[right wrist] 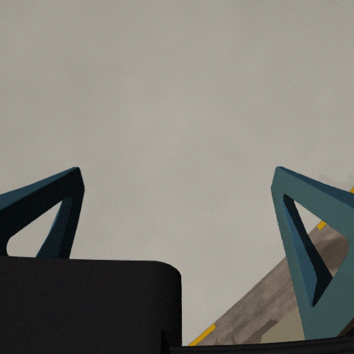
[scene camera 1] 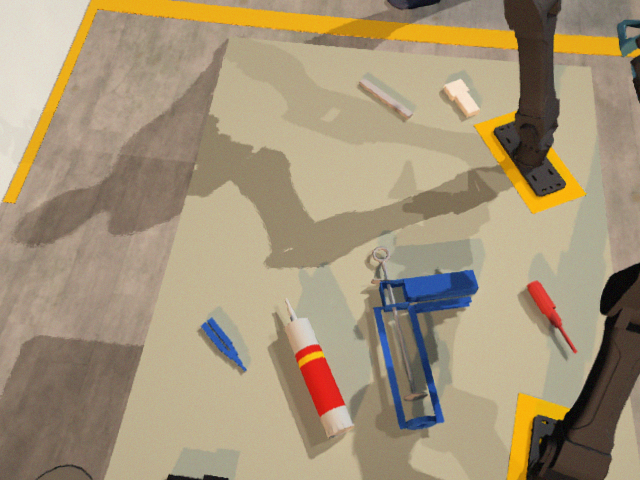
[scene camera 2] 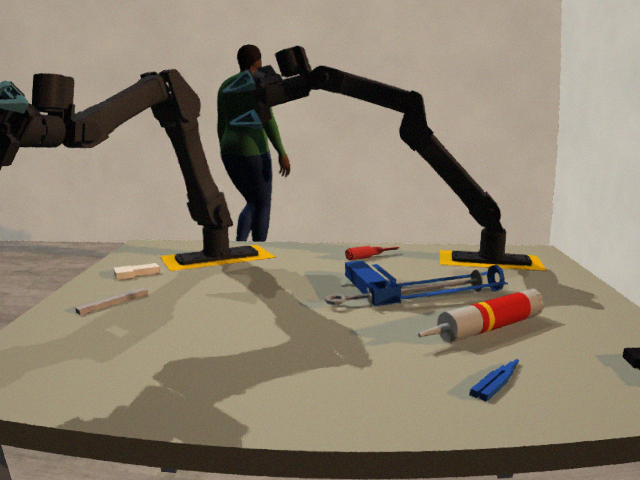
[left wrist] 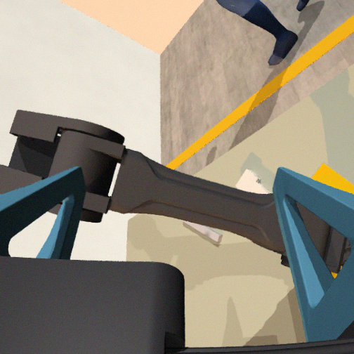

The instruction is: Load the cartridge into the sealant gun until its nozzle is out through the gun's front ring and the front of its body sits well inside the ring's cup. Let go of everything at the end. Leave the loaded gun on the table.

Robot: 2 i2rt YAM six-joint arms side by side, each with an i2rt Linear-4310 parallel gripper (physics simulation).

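Frame: origin at the left arm's base, x right, y up, z back, level; centimetres.
Seen in the pictures: left gripper, fingertip midpoint: (scene camera 1: 628,43) (scene camera 2: 226,108); left arm's base at its link origin: (scene camera 1: 548,479) (scene camera 2: 491,260); right arm's base at its link origin: (scene camera 1: 527,158) (scene camera 2: 216,257).
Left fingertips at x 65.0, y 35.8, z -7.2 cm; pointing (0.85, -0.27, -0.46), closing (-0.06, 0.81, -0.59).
Note:
Pixels of each thing's top centre, then the offset from my left fingertips to it. "spot": a spot on its surface instead.
- white cartridge at its top centre: (scene camera 2: 483,303) (scene camera 1: 311,357) dy -30.8, dx -58.9, dz -37.0 cm
- blue sealant gun at a spot on its surface: (scene camera 2: 364,276) spot: dy -32.7, dx -36.8, dz -21.1 cm
- front ring at a spot on its surface: (scene camera 1: 405,425) spot: dy -33.1, dx -64.7, dz -17.9 cm
- gun's rod at its top centre: (scene camera 2: 414,284) (scene camera 1: 398,323) dy -32.9, dx -46.8, dz -23.5 cm
- blue clamp-like tool at its top centre: (scene camera 2: 499,373) (scene camera 1: 225,345) dy -34.8, dx -60.3, dz -53.9 cm
- red screwdriver at its top centre: (scene camera 1: 555,314) (scene camera 2: 374,245) dy -33.1, dx -35.8, dz +4.5 cm
- pale block at its top centre: (scene camera 2: 136,267) (scene camera 1: 463,96) dy -34.3, dx +13.8, dz -22.6 cm
- thin bar at its top centre: (scene camera 2: 112,298) (scene camera 1: 385,97) dy -34.7, dx +8.7, dz -40.2 cm
The red and white cartridge (scene camera 1: 321,381) (scene camera 2: 509,311) lies on its side beside the blue sealant gun (scene camera 1: 439,286) (scene camera 2: 364,276), outside its frame. Its nozzle (scene camera 1: 291,310) (scene camera 2: 433,330) points toward the gun's handle end, away from the front ring (scene camera 1: 405,425) (scene camera 2: 490,279). The gun's rod (scene camera 1: 402,343) runs through the frame, with its plunger disc (scene camera 1: 415,396) (scene camera 2: 476,280) near the ring and its pull loop (scene camera 1: 374,253) (scene camera 2: 328,299) behind the handle. My left gripper (scene camera 2: 227,107) is open and empty, high above the table. My right gripper (right wrist: 177,177) is open and empty, raised; scene camera 2 cuts it off.
A blue clamp-like tool (scene camera 1: 221,341) (scene camera 2: 491,382) lies beside the cartridge. A red screwdriver (scene camera 1: 542,299) (scene camera 2: 362,252) lies near the arm bases. A pale block (scene camera 1: 461,97) (scene camera 2: 136,271) and a thin bar (scene camera 1: 385,98) (scene camera 2: 111,301) lie near the right arm's base. A person (scene camera 2: 245,124) stands behind.

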